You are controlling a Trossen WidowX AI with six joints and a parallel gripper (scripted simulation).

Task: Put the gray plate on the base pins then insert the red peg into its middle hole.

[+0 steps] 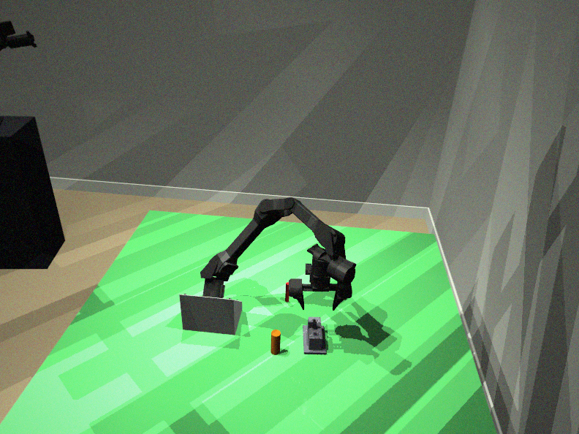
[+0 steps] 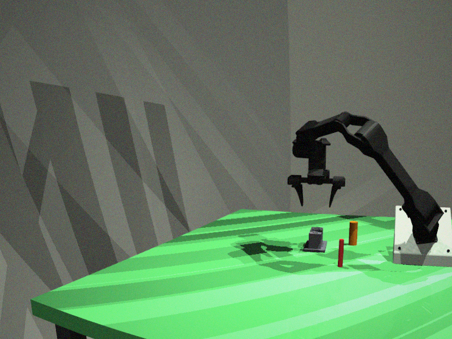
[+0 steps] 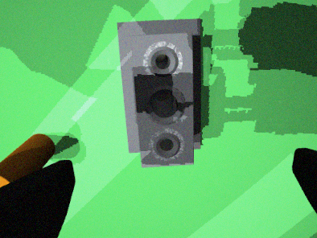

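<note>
The red peg is 20 cm to the left of my gripper tip, 10 cm below it and 8 cm behind it. From my gripper tip the other things lie so: gray base 13 cm below; orange cylinder 13 cm behind, 10 cm below, 4 cm to the right; gray plate 9 cm below.
</note>
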